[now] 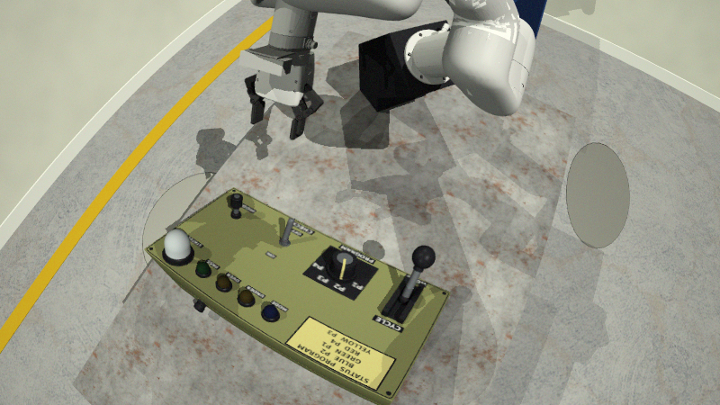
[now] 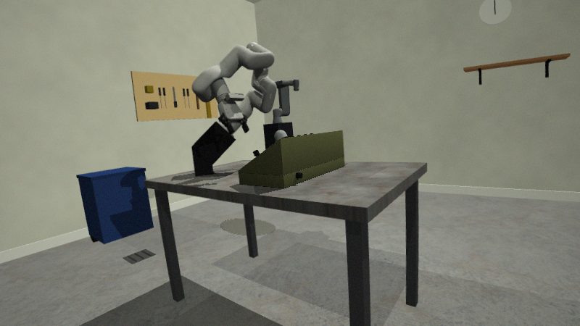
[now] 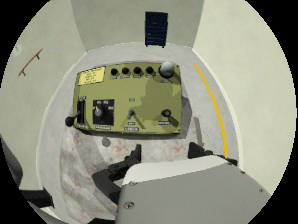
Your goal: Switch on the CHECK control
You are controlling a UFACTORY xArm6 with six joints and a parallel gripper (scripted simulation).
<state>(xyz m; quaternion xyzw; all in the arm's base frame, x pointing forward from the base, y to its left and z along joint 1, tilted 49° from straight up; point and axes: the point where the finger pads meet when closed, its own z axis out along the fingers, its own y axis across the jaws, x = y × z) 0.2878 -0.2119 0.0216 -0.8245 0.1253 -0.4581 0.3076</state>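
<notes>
The grey toggle lever is 120 mm below my hand, 120 mm ahead of it and 100 mm to the left of it. From my hand the other things lie so: program dial 230 mm to the left, 120 mm ahead, 110 mm below; then olive console 160 mm to the left, 150 mm ahead, 140 mm below; then ball-topped cycle lever 340 mm to the left, 110 mm below, 80 mm ahead.
</notes>
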